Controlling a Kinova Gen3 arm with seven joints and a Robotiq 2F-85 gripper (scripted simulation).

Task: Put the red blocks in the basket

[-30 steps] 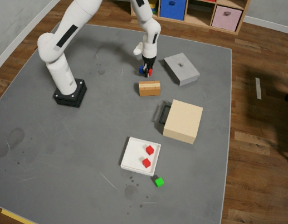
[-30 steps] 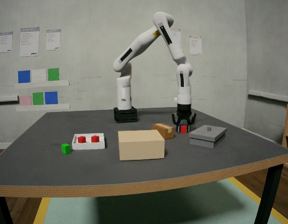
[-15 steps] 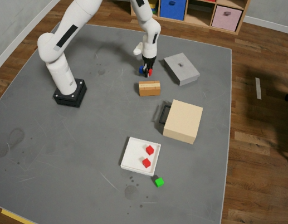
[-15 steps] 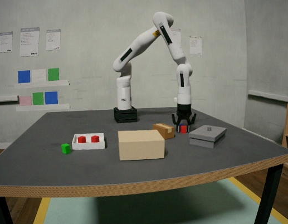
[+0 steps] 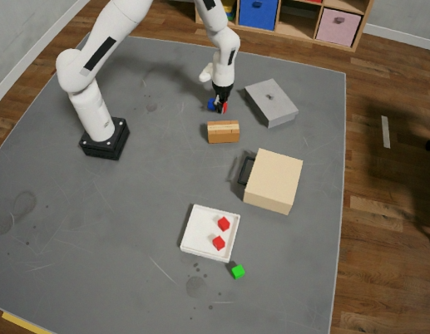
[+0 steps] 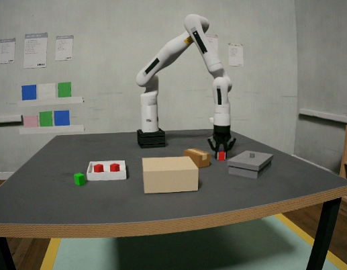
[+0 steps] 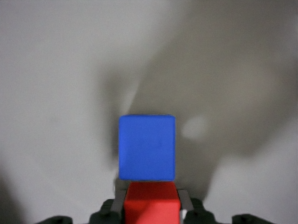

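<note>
Now: hand 4 cm past the blue block. From my hand the other things lie so: cardboard box (12 cm to the right, 6 cm ahead, 2 cm above); lid (16 cm ahead, 10 cm to the left, 3 cm above); metal box (16 cm ahead, 10 cm to the left, 1 cm above).
</note>
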